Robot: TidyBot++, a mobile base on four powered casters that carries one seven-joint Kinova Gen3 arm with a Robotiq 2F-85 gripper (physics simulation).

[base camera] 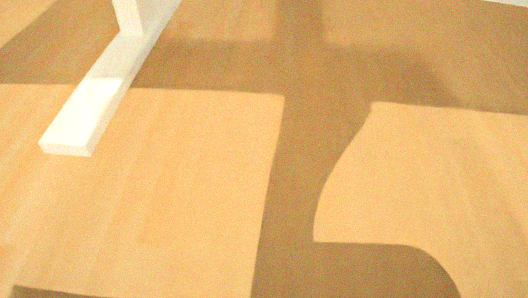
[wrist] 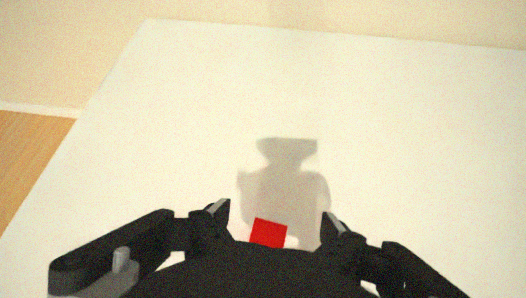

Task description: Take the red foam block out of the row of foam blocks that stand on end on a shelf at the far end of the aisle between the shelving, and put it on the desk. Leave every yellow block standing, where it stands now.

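Frame: origin at the arm's base, x ahead, y left, z up, level; centimetres.
Where they show: gripper, fingertip midpoint: (wrist: 274,217).
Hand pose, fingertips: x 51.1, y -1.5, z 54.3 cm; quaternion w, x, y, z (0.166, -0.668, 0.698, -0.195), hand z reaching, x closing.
Observation:
After its pixels a point has its place.
The red foam block (wrist: 268,233) @[x 51.2, y -1.5, z 41.3 cm] rests on the white desk top (wrist: 165,90) @[x 82.6, y 26.2, z 32.3 cm] in the wrist view, low in the picture; its lower part is hidden behind the gripper's dark body. My gripper (wrist: 274,217) @[x 51.1, y -1.5, z 54.3 cm] is open and empty. It hangs above the desk, and the block shows beyond the gripper's body, between the two fingers in the picture and apart from both. The gripper's shadow falls on the desk around and beyond the block. The yellow blocks and the shelf do not show in either view.
A white desk foot with an upright leg (base camera: 90,110) stands on the wooden floor (base camera: 190,175) @[x 36.7, y 11.0, z -39.7 cm] at the left of the base camera view, under broad shadows. In the wrist view a pale wall (wrist: 60,55) @[x 118.1, y 94.1, z 10.3 cm] runs behind the desk, with wooden floor (wrist: 30,150) @[x 92.4, y 143.3, z -39.7 cm] beyond its left edge.

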